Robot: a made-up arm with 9 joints. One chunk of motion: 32 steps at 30 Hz.
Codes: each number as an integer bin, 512 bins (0 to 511) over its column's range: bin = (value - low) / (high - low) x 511, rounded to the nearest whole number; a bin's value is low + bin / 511 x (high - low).
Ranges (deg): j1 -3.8..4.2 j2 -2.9..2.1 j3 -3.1..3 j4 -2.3..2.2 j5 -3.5..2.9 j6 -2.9..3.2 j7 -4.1..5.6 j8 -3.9..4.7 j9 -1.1..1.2
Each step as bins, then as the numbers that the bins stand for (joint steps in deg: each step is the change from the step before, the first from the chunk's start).
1 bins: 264 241 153 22 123 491 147 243 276
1 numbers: 0.333 -0.542 -1.274 -2.106 -1.959 2.961 -1.310 0.190 0.142
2 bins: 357 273 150 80 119 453 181 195 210
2 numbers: 1.789 -0.229 -1.309 -1.595 -2.010 2.508 -0.664 -0.618 -0.155
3 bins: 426 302 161 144 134 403 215 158 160
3 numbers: 2.869 0.055 -1.178 -1.032 -1.822 1.911 -0.019 -1.241 -0.380
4 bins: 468 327 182 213 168 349 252 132 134
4 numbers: 3.527 0.300 -0.927 -0.424 -1.396 1.266 0.684 -1.678 -0.497
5 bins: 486 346 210 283 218 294 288 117 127
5 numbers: 3.809 0.486 -0.593 0.192 -0.770 0.610 1.367 -1.931 -0.528
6 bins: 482 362 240 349 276 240 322 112 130
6 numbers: 3.746 0.642 -0.235 0.773 -0.043 -0.035 2.012 -2.015 -0.515
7 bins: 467 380 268 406 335 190 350 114 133
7 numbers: 3.511 0.818 0.099 1.275 0.696 -0.632 2.544 -1.981 -0.501
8 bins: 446 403 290 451 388 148 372 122 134
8 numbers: 3.182 1.043 0.362 1.672 1.359 -1.133 2.961 -1.847 -0.497
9 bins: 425 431 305 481 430 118 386 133 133
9 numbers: 2.854 1.317 0.541 1.936 1.886 -1.491 3.227 -1.662 -0.501
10 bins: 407 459 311 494 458 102 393 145 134
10 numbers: 2.572 1.591 0.613 2.050 2.236 -1.682 3.360 -1.460 -0.497
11 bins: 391 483 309 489 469 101 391 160 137
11 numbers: 2.321 1.826 0.589 2.006 2.374 -1.694 3.322 -1.207 -0.483
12 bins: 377 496 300 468 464 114 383 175 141
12 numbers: 2.102 1.953 0.481 1.821 2.311 -1.539 3.170 -0.955 -0.465
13 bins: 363 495 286 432 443 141 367 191 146
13 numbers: 1.883 1.943 0.314 1.504 2.048 -1.217 2.867 -0.686 -0.443
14 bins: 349 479 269 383 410 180 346 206 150
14 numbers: 1.664 1.787 0.111 1.073 1.635 -0.751 2.468 -0.433 -0.425
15 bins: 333 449 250 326 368 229 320 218 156
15 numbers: 1.413 1.493 -0.116 0.571 1.109 -0.166 1.974 -0.231 -0.398
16 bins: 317 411 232 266 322 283 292 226 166
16 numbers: 1.163 1.122 -0.331 0.042 0.533 0.478 1.443 -0.096 -0.353
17 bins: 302 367 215 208 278 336 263 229 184
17 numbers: 0.928 0.691 -0.533 -0.468 -0.018 1.111 0.892 -0.046 -0.272
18 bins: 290 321 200 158 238 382 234 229 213
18 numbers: 0.740 0.241 -0.713 -0.909 -0.519 1.660 0.342 -0.046 -0.141
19 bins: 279 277 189 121 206 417 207 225 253
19 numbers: 0.568 -0.190 -0.844 -1.234 -0.920 2.078 -0.171 -0.113 0.039
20 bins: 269 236 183 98 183 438 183 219 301
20 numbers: 0.411 -0.591 -0.915 -1.437 -1.208 2.329 -0.626 -0.214 0.255
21 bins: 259 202 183 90 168 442 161 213 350
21 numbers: 0.255 -0.923 -0.915 -1.507 -1.396 2.376 -1.044 -0.315 0.475
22 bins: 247 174 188 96 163 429 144 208 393
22 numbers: 0.067 -1.197 -0.856 -1.455 -1.459 2.221 -1.367 -0.399 0.669
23 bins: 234 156 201 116 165 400 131 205 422
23 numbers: -0.137 -1.374 -0.701 -1.278 -1.433 1.875 -1.613 -0.450 0.799
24 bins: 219 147 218 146 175 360 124 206 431
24 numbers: -0.371 -1.462 -0.498 -1.014 -1.308 1.397 -1.746 -0.433 0.840
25 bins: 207 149 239 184 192 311 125 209 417
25 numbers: -0.559 -1.442 -0.247 -0.680 -1.095 0.813 -1.727 -0.383 0.777
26 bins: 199 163 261 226 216 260 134 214 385
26 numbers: -0.685 -1.305 0.016 -0.310 -0.795 0.204 -1.556 -0.298 0.633
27 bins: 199 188 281 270 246 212 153 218 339
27 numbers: -0.685 -1.060 0.254 0.078 -0.419 -0.369 -1.196 -0.231 0.426
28 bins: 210 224 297 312 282 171 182 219 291
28 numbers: -0.512 -0.708 0.445 0.448 0.032 -0.859 -0.645 -0.214 0.210
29 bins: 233 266 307 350 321 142 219 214 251
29 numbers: -0.152 -0.297 0.565 0.782 0.520 -1.205 0.057 -0.298 0.030
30 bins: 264 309 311 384 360 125 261 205 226
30 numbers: 0.333 0.123 0.613 1.082 1.009 -1.408 0.854 -0.450 -0.083
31 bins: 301 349 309 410 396 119 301 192 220
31 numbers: 0.912 0.515 0.589 1.311 1.460 -1.479 1.614 -0.669 -0.110
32 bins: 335 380 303 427 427 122 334 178 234
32 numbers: 1.445 0.818 0.517 1.460 1.848 -1.444 2.240 -0.904 -0.047
